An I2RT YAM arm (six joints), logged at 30 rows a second.
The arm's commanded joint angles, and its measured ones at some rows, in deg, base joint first. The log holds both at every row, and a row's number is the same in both.
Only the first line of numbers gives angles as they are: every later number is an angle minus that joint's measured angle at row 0.
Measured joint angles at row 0: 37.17 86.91 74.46 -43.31 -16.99 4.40
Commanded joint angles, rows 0 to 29: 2.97 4.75 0.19 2.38 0.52 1.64; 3.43 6.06 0.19 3.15 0.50 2.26; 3.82 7.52 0.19 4.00 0.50 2.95; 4.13 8.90 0.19 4.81 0.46 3.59; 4.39 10.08 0.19 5.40 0.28 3.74; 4.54 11.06 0.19 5.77 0.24 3.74; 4.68 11.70 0.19 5.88 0.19 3.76; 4.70 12.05 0.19 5.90 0.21 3.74; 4.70 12.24 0.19 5.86 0.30 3.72; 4.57 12.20 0.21 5.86 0.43 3.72; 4.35 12.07 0.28 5.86 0.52 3.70; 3.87 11.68 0.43 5.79 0.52 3.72; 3.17 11.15 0.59 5.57 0.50 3.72; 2.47 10.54 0.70 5.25 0.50 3.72; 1.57 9.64 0.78 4.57 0.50 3.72; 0.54 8.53 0.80 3.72 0.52 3.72; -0.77 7.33 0.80 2.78 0.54 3.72; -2.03 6.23 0.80 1.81 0.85 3.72; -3.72 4.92 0.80 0.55 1.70 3.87; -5.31 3.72 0.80 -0.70 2.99 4.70; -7.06 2.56 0.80 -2.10 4.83 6.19; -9.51 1.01 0.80 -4.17 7.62 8.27; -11.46 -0.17 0.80 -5.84 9.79 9.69; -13.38 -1.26 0.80 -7.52 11.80 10.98; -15.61 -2.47 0.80 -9.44 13.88 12.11; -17.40 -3.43 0.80 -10.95 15.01 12.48; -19.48 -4.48 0.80 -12.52 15.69 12.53; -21.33 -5.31 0.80 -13.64 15.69 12.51; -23.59 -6.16 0.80 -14.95 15.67 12.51; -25.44 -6.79 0.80 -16.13 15.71 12.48
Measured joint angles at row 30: -21.90 -4.91 0.15 -14.62 12.41 10.23
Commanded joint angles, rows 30 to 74: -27.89 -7.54 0.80 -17.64 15.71 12.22; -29.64 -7.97 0.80 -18.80 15.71 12.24; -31.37 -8.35 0.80 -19.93 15.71 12.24; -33.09 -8.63 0.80 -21.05 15.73 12.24; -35.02 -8.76 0.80 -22.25 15.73 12.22; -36.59 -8.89 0.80 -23.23 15.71 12.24; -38.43 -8.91 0.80 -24.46 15.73 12.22; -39.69 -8.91 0.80 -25.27 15.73 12.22; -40.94 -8.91 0.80 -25.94 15.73 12.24; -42.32 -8.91 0.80 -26.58 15.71 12.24; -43.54 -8.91 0.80 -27.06 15.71 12.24; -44.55 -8.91 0.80 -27.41 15.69 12.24; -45.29 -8.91 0.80 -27.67 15.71 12.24; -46.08 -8.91 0.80 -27.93 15.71 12.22; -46.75 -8.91 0.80 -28.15 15.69 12.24; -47.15 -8.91 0.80 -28.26 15.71 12.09; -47.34 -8.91 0.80 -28.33 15.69 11.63; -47.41 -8.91 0.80 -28.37 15.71 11.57; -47.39 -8.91 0.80 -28.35 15.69 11.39; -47.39 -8.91 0.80 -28.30 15.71 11.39; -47.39 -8.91 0.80 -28.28 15.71 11.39; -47.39 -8.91 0.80 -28.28 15.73 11.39; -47.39 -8.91 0.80 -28.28 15.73 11.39; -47.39 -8.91 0.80 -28.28 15.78 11.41; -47.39 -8.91 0.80 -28.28 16.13 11.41; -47.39 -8.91 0.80 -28.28 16.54 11.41; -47.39 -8.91 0.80 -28.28 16.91 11.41; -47.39 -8.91 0.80 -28.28 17.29 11.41; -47.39 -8.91 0.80 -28.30 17.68 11.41; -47.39 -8.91 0.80 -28.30 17.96 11.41; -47.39 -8.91 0.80 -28.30 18.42 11.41; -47.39 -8.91 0.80 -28.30 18.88 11.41; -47.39 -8.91 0.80 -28.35 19.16 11.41; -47.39 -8.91 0.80 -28.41 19.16 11.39; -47.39 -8.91 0.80 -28.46 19.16 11.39; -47.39 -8.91 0.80 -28.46 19.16 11.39; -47.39 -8.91 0.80 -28.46 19.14 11.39; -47.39 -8.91 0.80 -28.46 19.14 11.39; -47.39 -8.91 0.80 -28.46 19.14 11.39; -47.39 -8.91 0.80 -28.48 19.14 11.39; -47.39 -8.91 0.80 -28.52 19.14 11.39; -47.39 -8.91 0.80 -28.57 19.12 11.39; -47.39 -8.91 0.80 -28.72 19.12 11.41; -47.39 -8.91 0.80 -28.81 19.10 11.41; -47.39 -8.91 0.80 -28.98 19.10 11.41
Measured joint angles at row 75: -46.91 -8.24 0.21 -28.65 18.29 11.52
